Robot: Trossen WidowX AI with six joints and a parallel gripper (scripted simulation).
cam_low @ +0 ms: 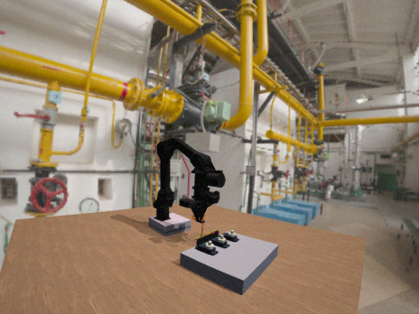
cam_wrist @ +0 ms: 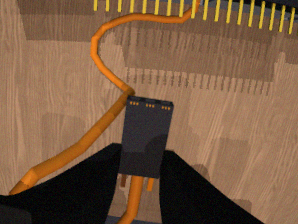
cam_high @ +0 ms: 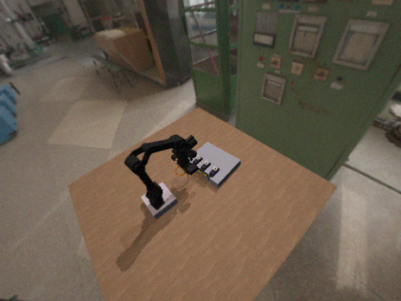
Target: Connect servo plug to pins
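Right now my gripper tip is 8 cm short of the red band, 1 cm to the left of it and 3 cm above it. Round my gripper tip: grey holder (24 cm ahead, 5 cm to the right, 8 cm below).
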